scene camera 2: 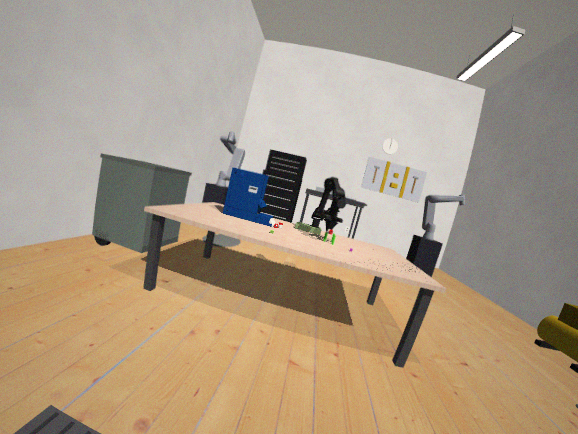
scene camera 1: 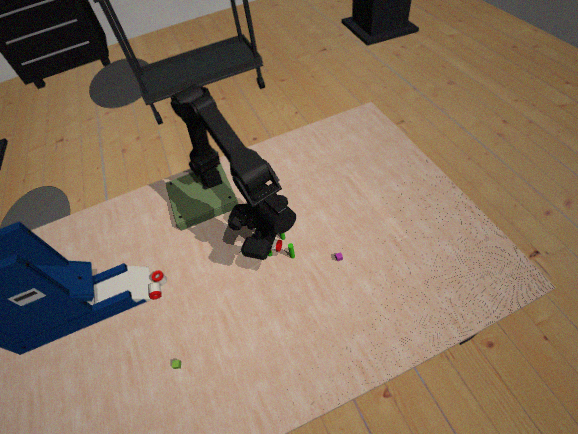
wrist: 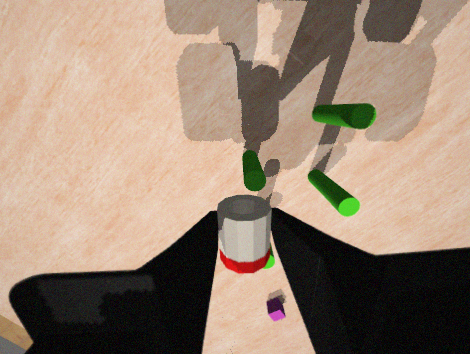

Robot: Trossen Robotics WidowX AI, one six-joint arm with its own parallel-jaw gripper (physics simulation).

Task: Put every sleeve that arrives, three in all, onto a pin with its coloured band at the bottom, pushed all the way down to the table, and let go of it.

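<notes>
My gripper (scene camera 1: 273, 244) (scene camera 2: 330, 229) (wrist: 243, 216) is shut on a white sleeve with a red band (scene camera 1: 279, 245) (scene camera 2: 330, 232) (wrist: 245, 240), held above the table among the green pins. In the wrist view its open grey end faces the top of the picture and its red band the bottom; its exact tilt cannot be told. The pins stand upright: one (wrist: 254, 172) just beyond the sleeve, two at the right (wrist: 350, 116) (scene camera 1: 291, 250) (wrist: 335, 194), and one (wrist: 270, 261) mostly hidden behind the sleeve. Two more red-banded sleeves (scene camera 1: 157, 275) (scene camera 1: 155, 291) are at the feeder's mouth.
The blue feeder (scene camera 1: 45, 300) (scene camera 2: 245, 195) with its white chute (scene camera 1: 117, 286) stands at the left. A magenta cube (scene camera 1: 339, 256) (scene camera 2: 351, 249) (wrist: 276, 310) lies right of the pins. A lime cube (scene camera 1: 176, 363) (scene camera 2: 271, 232) lies towards the front. The arm stands on a green base plate (scene camera 1: 187, 217).
</notes>
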